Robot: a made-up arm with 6 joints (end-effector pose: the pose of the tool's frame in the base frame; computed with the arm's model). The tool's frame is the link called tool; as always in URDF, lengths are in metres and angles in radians.
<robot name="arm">
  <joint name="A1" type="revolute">
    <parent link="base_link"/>
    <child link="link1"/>
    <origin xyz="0.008 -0.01 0.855" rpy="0 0 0"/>
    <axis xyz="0 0 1"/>
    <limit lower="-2.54" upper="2.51" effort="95" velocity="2.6"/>
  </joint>
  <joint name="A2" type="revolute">
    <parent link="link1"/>
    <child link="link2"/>
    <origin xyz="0.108 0.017 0.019" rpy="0 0 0"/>
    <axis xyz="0 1 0"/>
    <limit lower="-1.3" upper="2.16" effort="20" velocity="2.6"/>
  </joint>
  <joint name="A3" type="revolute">
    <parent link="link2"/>
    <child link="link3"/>
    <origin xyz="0.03 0.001 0.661" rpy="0 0 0"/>
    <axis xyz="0 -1 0"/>
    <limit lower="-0.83" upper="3.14" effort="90" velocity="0.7"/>
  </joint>
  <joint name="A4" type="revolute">
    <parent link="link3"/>
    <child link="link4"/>
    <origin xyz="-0.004 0.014 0.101" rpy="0 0 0"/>
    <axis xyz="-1 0 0"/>
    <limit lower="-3.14" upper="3.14" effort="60" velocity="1.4"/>
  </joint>
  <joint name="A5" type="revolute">
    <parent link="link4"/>
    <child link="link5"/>
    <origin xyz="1.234 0.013 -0.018" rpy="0 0 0"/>
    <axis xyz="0 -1 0"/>
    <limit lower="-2.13" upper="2.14" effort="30" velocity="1"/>
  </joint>
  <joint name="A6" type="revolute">
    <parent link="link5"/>
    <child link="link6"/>
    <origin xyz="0.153 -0.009 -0.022" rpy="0 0 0"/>
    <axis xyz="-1 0 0"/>
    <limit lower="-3.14" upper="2.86" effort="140" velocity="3"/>
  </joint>
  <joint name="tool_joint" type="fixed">
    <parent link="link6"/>
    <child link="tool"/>
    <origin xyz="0.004 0.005 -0.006" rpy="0 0 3.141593"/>
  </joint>
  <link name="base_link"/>
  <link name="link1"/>
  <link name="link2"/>
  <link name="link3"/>
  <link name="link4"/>
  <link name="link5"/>
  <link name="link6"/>
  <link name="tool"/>
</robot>
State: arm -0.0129 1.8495 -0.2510 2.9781 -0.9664 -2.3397
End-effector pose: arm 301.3 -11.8 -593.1 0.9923 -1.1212 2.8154
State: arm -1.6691 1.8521 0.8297 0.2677 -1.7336 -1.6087
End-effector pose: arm -122.9 -1301.3 -386.4 1.3847 -0.3659 -1.3858
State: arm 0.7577 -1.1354 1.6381 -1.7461 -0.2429 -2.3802
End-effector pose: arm -1373.6 -1179.9 1566.5 -1.0695 0.3153 0.5059
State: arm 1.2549 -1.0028 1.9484 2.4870 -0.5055 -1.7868
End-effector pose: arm -513.3 -1735.9 1334.2 -2.4450 -0.2132 1.5613
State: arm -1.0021 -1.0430 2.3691 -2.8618 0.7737 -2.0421
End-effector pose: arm -929.2 1461.6 847.3 -1.7384 0.4735 -0.7835
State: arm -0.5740 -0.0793 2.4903 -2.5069 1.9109 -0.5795
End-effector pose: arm -798.4 441.0 2188.0 1.9668 0.4754 1.8877
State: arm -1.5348 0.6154 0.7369 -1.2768 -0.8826 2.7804
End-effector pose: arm 248.7 -1816.0 1610.1 1.4926 -0.1457 2.4506
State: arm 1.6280 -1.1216 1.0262 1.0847 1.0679 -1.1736
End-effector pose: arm -51.2 -1330.9 2219.2 2.4805 0.1816 0.7210
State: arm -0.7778 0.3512 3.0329 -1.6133 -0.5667 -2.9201
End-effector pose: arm -528.2 724.3 1990.2 -1.6426 0.3619 -1.3886
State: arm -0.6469 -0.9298 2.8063 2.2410 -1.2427 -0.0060
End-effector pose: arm -1119.6 702.3 422.7 -2.0883 -0.7310 1.0078
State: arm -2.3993 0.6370 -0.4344 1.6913 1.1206 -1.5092
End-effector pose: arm -794.0 -943.4 270.8 -0.9534 -0.4487 2.1869
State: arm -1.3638 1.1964 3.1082 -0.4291 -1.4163 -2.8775
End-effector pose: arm 188.4 -354.8 2275.3 -2.7214 0.4617 2.2549
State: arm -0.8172 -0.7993 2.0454 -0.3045 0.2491 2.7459
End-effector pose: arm -1135.3 1249.9 1663.7 -0.6870 0.0587 -0.7431
